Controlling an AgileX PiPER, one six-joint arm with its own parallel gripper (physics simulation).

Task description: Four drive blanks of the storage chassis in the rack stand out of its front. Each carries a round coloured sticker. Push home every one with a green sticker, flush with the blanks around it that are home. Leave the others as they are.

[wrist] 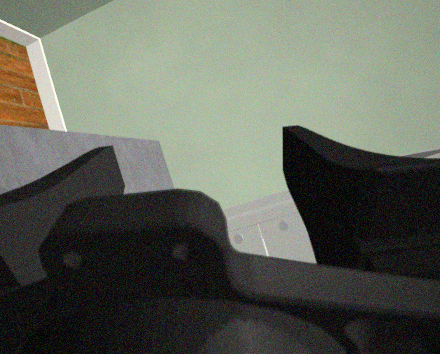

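Observation:
My gripper [199, 157] is open, its two black fingers wide apart, with green wall showing between the tips. No chassis or drive blank with a coloured sticker can be made out in the wrist view. A pale grey panelled front [250, 224] shows partly between the fingers, low in the view, behind the gripper body. It has a bright thin seam and two round grey spots; whether it belongs to the rack, I cannot tell. The gripper body hides what lies below it.
A plain green wall [200, 75] fills most of the view. A blue-grey flat surface [142, 162] with a straight edge lies at the left, behind the left finger. At the far left is an orange-brown wooden area [20, 75] bordered by a white strip [47, 85].

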